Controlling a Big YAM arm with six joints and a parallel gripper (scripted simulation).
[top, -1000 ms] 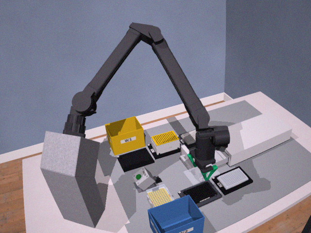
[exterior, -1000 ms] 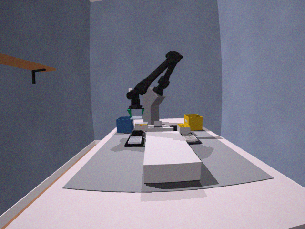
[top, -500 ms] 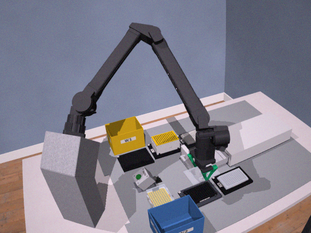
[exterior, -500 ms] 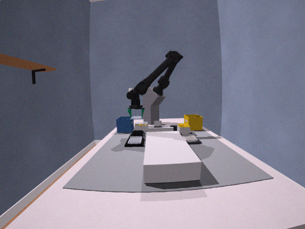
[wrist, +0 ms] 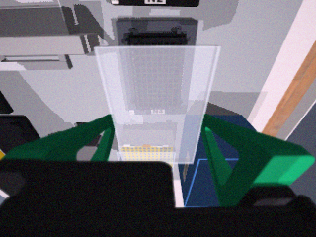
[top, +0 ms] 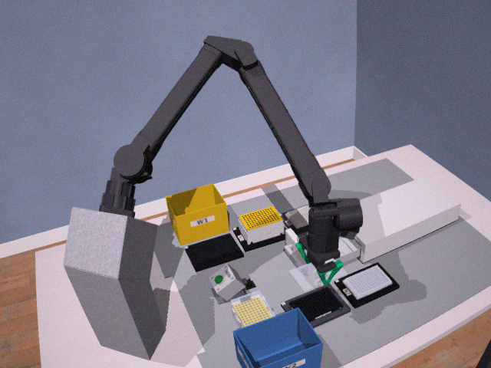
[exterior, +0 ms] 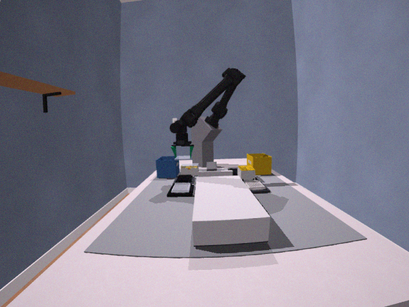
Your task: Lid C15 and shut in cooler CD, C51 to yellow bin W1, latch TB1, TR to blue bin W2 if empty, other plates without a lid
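Now: the black plate 130 mm below my hand. Round my hand: blue bin W2: 170 mm to the right, 140 mm behind, 110 mm below; tip box TB1: 180 mm behind, 110 mm below, 20 mm to the right; clear plate lid: right at my hand.
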